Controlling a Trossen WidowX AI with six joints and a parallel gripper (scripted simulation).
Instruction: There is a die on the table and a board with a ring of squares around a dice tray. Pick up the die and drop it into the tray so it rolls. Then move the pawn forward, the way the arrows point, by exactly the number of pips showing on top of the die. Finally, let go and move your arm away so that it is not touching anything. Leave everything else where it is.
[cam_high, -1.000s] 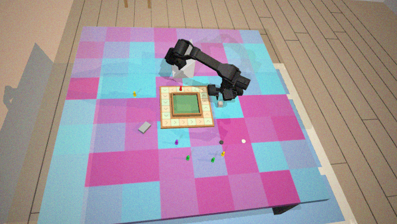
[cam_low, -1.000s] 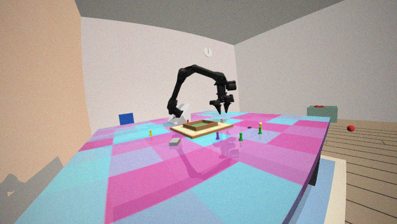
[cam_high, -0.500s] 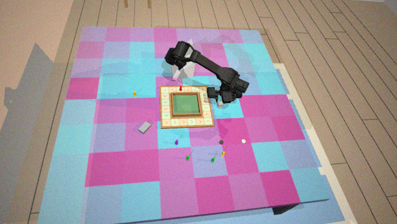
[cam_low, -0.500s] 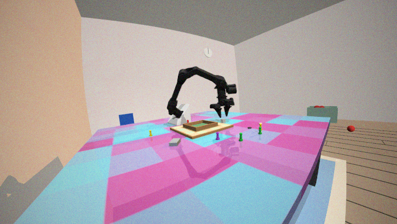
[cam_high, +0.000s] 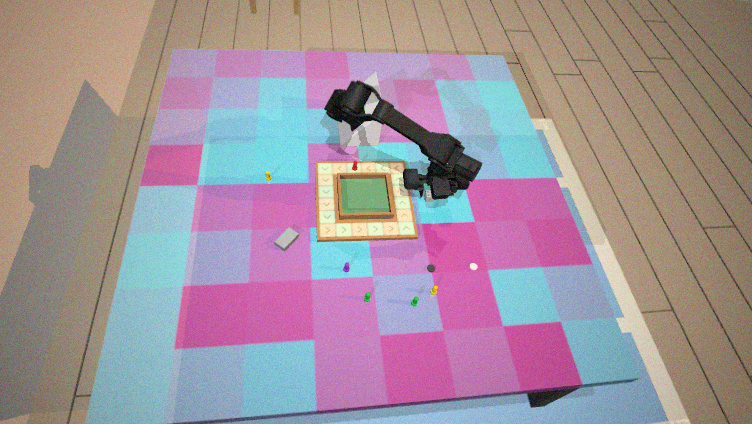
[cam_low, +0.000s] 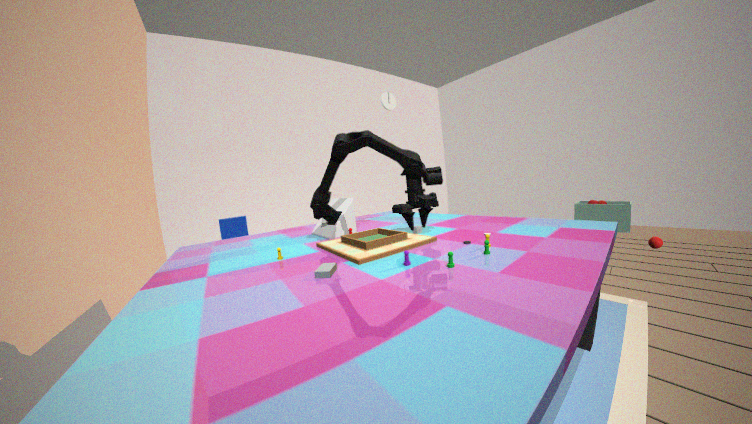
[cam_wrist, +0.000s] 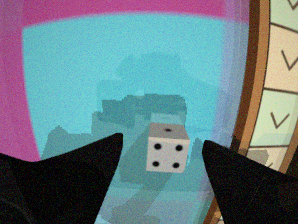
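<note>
My gripper tip is now right at the pale die. The rest, counted from my gripper tip: green dice tray: 200 mm to the right, 10 mm below, 10 mm behind; then red pawn: 220 mm to the right, 130 mm behind, 10 mm above; then black disc: 230 mm ahead, 50 mm to the right, 10 mm below.
</note>
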